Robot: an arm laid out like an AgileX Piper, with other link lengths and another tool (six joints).
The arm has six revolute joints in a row. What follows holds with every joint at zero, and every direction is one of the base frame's.
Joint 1 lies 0.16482 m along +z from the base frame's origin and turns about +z.
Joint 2 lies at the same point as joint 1 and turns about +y.
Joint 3 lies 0.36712 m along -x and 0.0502 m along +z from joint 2 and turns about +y.
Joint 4 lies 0.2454 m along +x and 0.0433 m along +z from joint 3 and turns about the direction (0.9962, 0, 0.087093).
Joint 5 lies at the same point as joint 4 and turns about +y.
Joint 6 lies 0.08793 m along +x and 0.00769 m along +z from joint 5 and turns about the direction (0.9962, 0, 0.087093).
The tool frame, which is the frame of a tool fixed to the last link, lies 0.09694 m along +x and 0.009 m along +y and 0.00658 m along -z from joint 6; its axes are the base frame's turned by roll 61.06, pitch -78.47 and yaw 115.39 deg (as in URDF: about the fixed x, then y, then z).
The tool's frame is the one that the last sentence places.
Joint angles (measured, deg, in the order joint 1, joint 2, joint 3, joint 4, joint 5, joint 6), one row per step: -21.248 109.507 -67.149 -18.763 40.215 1.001; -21.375 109.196 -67.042 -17.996 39.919 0.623; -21.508 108.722 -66.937 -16.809 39.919 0.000; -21.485 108.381 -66.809 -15.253 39.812 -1.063; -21.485 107.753 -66.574 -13.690 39.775 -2.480; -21.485 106.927 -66.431 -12.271 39.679 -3.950; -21.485 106.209 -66.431 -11.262 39.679 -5.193; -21.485 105.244 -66.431 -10.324 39.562 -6.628; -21.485 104.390 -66.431 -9.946 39.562 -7.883; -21.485 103.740 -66.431 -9.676 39.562 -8.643; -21.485 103.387 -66.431 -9.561 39.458 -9.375; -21.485 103.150 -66.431 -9.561 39.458 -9.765
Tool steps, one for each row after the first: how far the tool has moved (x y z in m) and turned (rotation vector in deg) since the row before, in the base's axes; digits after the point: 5 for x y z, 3 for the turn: 0.00021 0.00088 0.00154 0.389 -0.590 -0.158; -0.00060 0.00185 0.00245 0.650 -0.523 -0.255; 0.00028 0.00352 0.00136 0.886 -0.486 0.130; -0.00067 0.00359 0.00296 0.771 -0.521 0.433; -0.00019 0.00309 0.00484 0.521 -0.813 0.591; 0.00004 0.00203 0.00478 0.252 -0.697 0.605; 0.00013 0.00182 0.00661 0.021 -0.985 0.855; -0.00058 0.00075 0.00589 -0.316 -0.642 0.981; -0.00047 0.00060 0.00448 -0.216 -0.525 0.572; -0.00004 0.00010 0.00251 -0.257 -0.305 0.643; -0.00028 -0.00001 0.00165 -0.190 -0.136 0.366
